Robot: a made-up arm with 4 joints.
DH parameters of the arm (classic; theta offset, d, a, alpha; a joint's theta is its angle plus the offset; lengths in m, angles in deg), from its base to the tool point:
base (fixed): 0 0.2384 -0.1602 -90
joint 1: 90 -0.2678 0.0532 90
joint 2: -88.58 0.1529 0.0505 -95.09
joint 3: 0 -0.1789 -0.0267 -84.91
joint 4: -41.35 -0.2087 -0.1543 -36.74
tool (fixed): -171.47 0.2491 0 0
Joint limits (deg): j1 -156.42..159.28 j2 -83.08..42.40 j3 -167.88..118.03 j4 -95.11..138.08
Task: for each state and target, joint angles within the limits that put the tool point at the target. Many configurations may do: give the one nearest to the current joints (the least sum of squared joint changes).
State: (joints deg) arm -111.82 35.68 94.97 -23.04
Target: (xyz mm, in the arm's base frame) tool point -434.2 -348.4 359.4
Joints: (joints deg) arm -81.38 9.55 106.27 -44.66
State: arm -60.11 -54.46 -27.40 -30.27
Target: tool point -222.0 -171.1 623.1
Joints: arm -48.69 -37.97 -41.39 -42.36
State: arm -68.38 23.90 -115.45 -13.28
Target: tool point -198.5 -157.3 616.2
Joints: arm -48.56 -19.01 -131.29 -38.20
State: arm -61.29 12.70 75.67 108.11
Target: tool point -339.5 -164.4 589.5
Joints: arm -97.47 -8.83 55.77 75.63
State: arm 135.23 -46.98 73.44 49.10
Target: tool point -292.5 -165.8 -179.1
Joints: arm 135.86 -33.38 90.58 52.78
